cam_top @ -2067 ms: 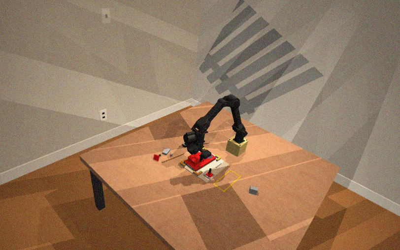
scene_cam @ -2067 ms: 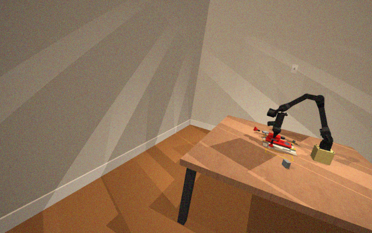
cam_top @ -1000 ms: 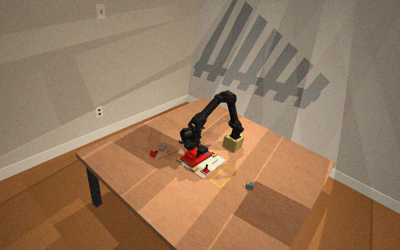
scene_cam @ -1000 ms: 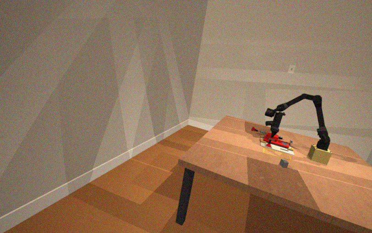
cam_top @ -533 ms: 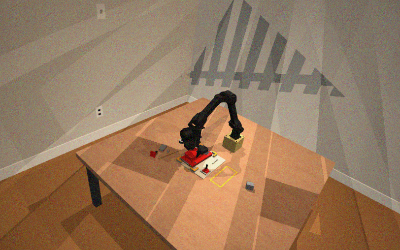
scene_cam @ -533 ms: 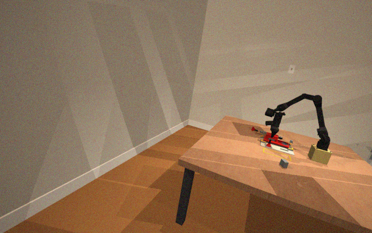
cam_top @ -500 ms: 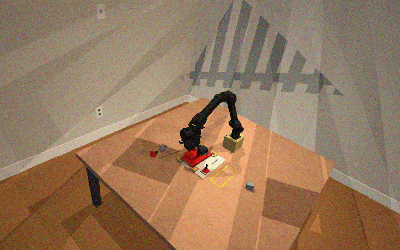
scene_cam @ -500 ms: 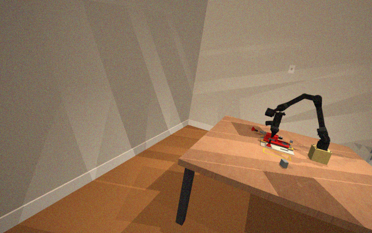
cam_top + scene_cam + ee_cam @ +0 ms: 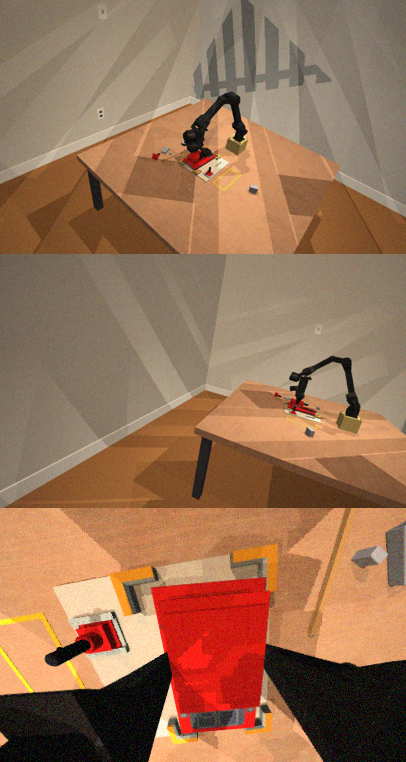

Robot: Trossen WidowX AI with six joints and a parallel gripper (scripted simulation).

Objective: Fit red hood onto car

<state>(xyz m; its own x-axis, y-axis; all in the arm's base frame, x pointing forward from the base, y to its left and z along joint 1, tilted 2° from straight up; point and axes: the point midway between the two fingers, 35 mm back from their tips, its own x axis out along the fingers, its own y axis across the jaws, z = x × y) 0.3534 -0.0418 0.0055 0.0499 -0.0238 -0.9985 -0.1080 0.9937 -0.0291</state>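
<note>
Now: gripper tip 1 cm past the grey engine block and 3 cm above it. Round my gripper tip: thin rod: 9 cm ahead, 13 cm to the right, 5 cm below; red hood: 1 cm above; jig: 4 cm behind, 2 cm to the left, 4 cm below.
</note>
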